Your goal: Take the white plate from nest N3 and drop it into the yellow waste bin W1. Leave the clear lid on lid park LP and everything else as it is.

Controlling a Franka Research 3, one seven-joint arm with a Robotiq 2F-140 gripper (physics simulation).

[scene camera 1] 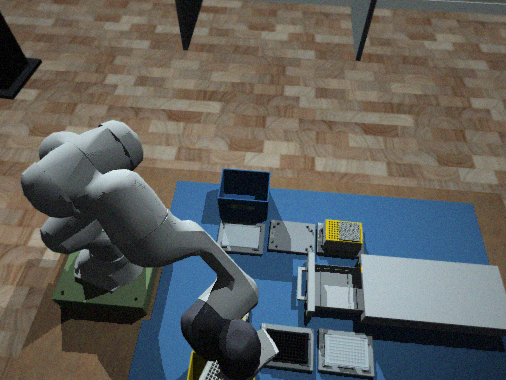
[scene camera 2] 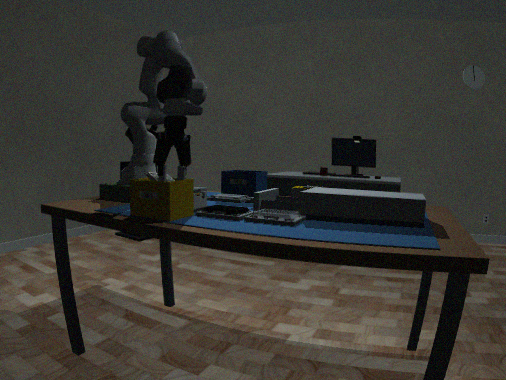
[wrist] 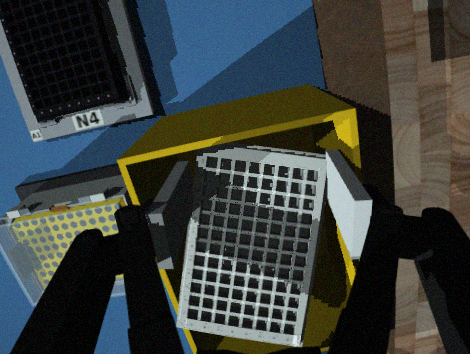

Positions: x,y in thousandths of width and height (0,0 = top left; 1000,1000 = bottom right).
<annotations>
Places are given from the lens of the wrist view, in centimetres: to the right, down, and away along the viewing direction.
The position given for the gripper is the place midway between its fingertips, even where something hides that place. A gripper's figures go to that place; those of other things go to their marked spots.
gripper (wrist: 550,501): 2, 0, 21
black plate (wrist: 144,179): -14, -9, 26
</annotations>
